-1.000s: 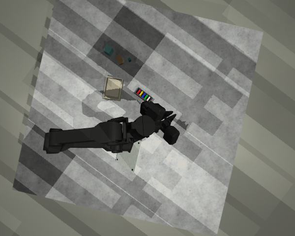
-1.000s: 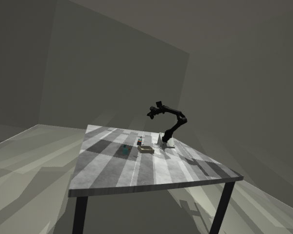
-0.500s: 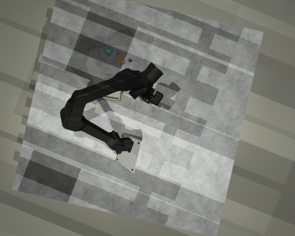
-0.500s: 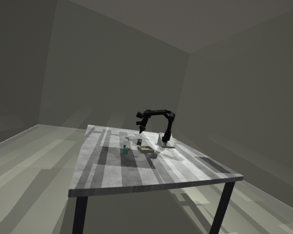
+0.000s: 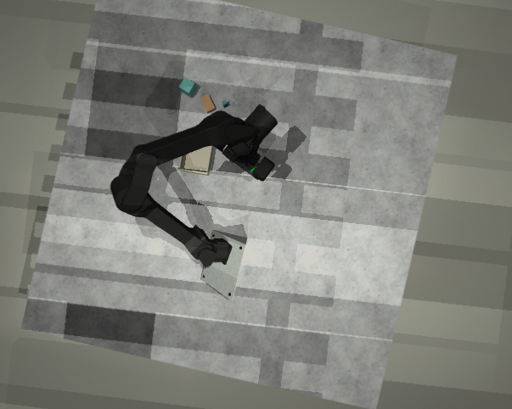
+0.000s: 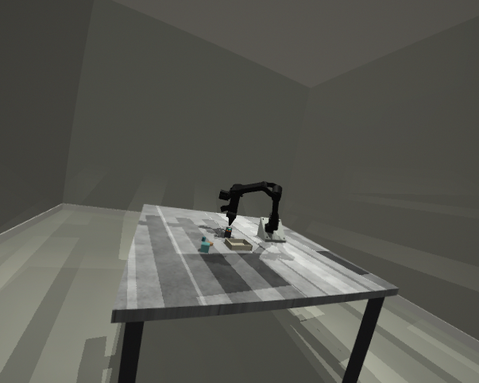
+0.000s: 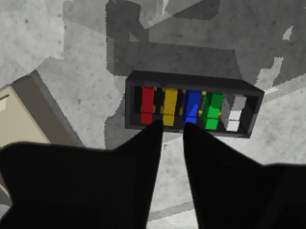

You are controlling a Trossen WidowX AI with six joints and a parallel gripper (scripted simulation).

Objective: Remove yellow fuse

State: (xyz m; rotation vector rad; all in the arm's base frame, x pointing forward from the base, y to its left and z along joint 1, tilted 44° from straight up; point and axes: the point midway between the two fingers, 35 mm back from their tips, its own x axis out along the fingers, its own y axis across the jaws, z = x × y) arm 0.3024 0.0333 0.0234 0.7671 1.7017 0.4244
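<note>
Now: the yellow fuse 50 mm below my gripper tip. The rest, counted from my gripper tip: red fuse (20 mm to the left, 50 mm below); then green fuse (10 mm behind, 30 mm to the right, 50 mm below); then blue fuse (10 mm behind, 20 mm to the right, 50 mm below).
</note>
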